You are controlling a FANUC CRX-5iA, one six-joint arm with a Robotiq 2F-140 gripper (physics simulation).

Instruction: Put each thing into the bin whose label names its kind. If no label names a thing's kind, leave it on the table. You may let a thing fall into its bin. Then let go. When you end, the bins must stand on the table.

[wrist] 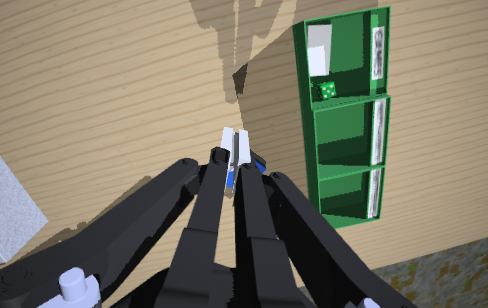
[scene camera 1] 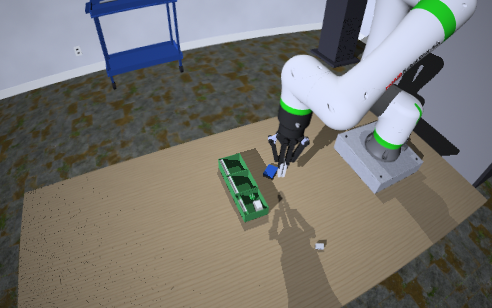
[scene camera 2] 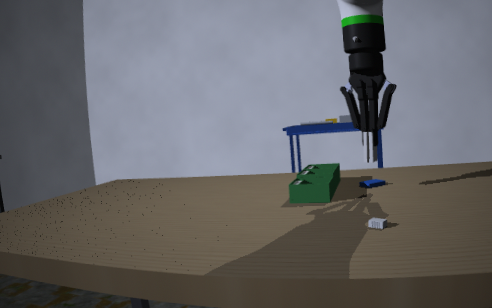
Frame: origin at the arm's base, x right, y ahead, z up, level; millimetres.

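Seen in the pictures: gripper, fingertip midpoint: (wrist: 233, 142) (scene camera 1: 280, 173) (scene camera 2: 370, 161); arm's base, origin of the base link: (scene camera 1: 381, 148).
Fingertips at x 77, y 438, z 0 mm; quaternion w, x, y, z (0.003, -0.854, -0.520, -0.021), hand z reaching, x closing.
Offsets run from my fingertips to a thing's top centre.
My gripper (scene camera 1: 282, 170) (scene camera 2: 369, 154) (wrist: 233, 142) is shut on the bolt, raised above the table beside the bins. A thin grey part of the bolt shows between the pads in the wrist view; the rest is hidden. The green bins @[dx +46, dy +123, dz -21 mm] (scene camera 1: 256, 217) (scene camera 2: 310, 193) (wrist: 301, 75) stand on the table in a row of three. The end bin, whose blurred label looks like GAMES, holds a green die @[dx -9, dy +112, dz -44 mm] (scene camera 1: 252, 196) (wrist: 327, 90) and a white block @[dx -51, dy +112, dz -54 mm] (scene camera 1: 258, 205) (wrist: 317, 61). The other labels are unreadable. A blue box @[dx +69, dy -8, dz -58 mm] (scene camera 1: 270, 171) (scene camera 2: 372, 183) (wrist: 260, 165) lies on the table, partly behind the fingers in the wrist view.
A small white block with dark marks @[dx -265, dy +14, dz -57 mm] (scene camera 1: 319, 246) (scene camera 2: 377, 223) lies on the table, apart from the bins. The arm's grey base block (scene camera 1: 372, 175) (wrist: 19, 215) stands at the table's other side. A blue cart (scene camera 1: 145, 57) (scene camera 2: 320, 129) stands on the floor beyond the table.
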